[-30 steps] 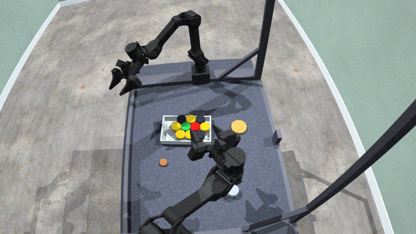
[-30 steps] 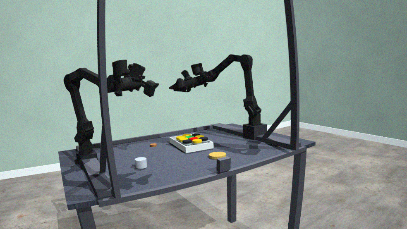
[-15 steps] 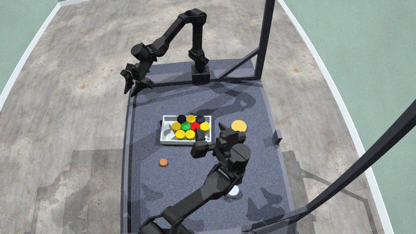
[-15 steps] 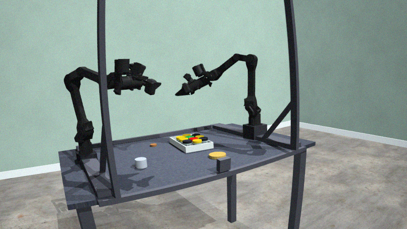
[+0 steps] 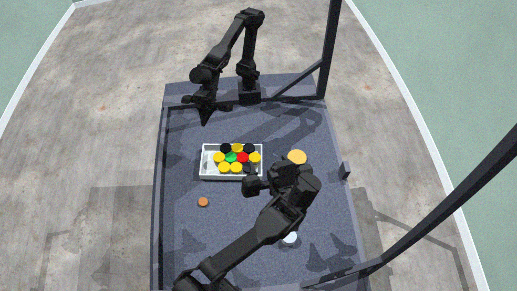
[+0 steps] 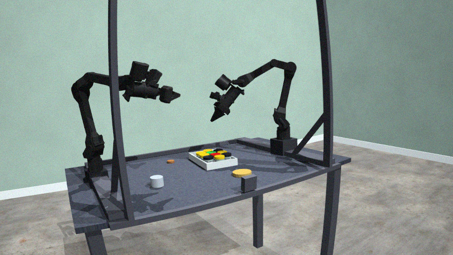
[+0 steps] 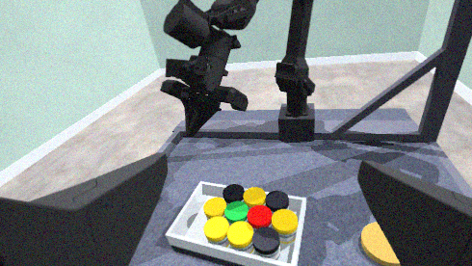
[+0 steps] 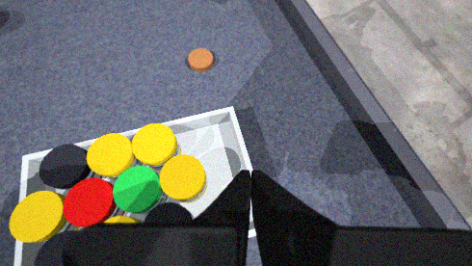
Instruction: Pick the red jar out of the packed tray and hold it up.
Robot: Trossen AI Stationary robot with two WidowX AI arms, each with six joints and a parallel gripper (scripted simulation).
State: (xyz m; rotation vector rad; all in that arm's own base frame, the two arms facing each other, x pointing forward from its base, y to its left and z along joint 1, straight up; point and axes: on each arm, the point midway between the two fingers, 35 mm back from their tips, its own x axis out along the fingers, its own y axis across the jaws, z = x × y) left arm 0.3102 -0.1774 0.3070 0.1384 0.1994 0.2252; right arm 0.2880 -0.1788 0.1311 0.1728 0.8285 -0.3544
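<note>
The black-capped jar lies 16 cm behind my right hand, 1 cm to the left of it and 18 cm below it. Round my right hand: green jar (9 cm behind, 6 cm to the left, 18 cm below); then yellow jar (11 cm behind, 2 cm to the left, 18 cm below); then red jar (14 cm behind, 6 cm to the left, 18 cm below).
</note>
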